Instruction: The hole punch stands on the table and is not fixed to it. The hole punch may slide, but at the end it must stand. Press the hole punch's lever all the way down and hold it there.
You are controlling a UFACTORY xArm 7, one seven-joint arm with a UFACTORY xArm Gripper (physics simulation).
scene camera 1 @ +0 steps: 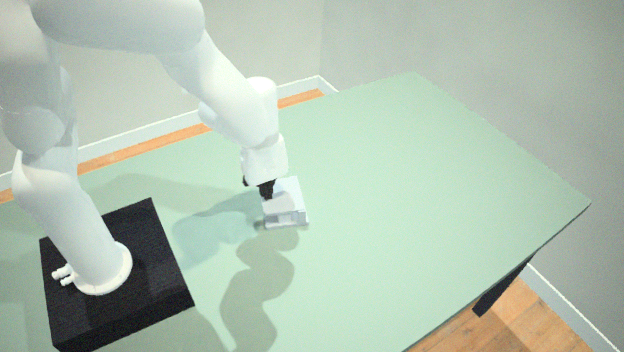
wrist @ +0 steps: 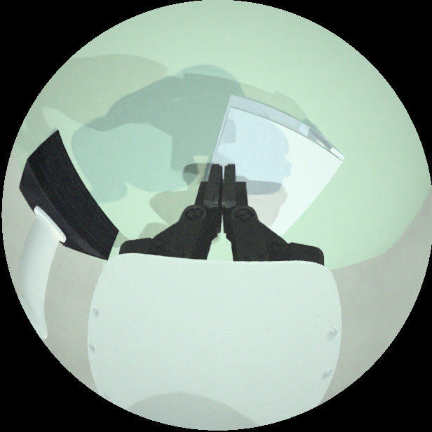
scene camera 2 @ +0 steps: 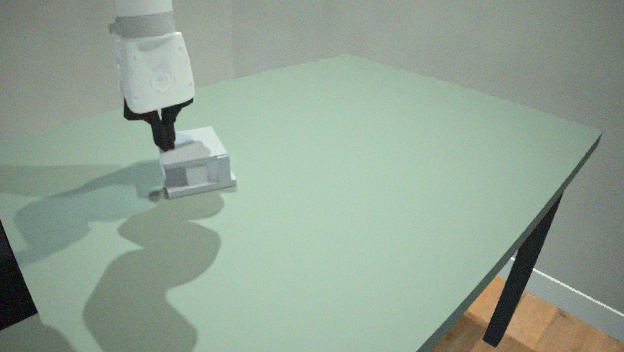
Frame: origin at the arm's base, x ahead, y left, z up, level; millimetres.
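Seen in the pictures: gripper, fingertip midpoint: (scene camera 1: 266, 196) (scene camera 2: 166, 147); arm's base, link origin: (scene camera 1: 102, 268).
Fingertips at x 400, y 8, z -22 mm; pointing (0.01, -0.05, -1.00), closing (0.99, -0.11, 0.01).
Note:
Offsets run from my fingertips to a thing's top centre. Level surfaces: height alone.
The pale grey hole punch {37 mm ahead, 17 mm right, 0 mm up} (scene camera 1: 301, 218) (scene camera 2: 220, 170) stands upright on the green table, on its flat base. Its wide, flat lever {33 mm ahead, 15 mm right, 0 mm up} (scene camera 1: 292, 186) (scene camera 2: 207, 137) (wrist: 310, 175) covers the top and slopes down a little towards the left side in the scene camera 2 view. My gripper (scene camera 1: 268, 198) (scene camera 2: 167, 149) (wrist: 224, 180) is shut and empty, pointing down. Its fingertips are at the lever's left edge and appear to touch its top. Whether the lever is at its lowest position cannot be told. The fingers hide part of that edge.
The green table {56 mm down} (scene camera 1: 400, 200) (scene camera 2: 375, 200) carries the hole punch. The arm's black base block (scene camera 1: 145, 225) (wrist: 70, 200) is on the left. Shadows of the arm fall across the table and the lever. Grey walls are behind the table.

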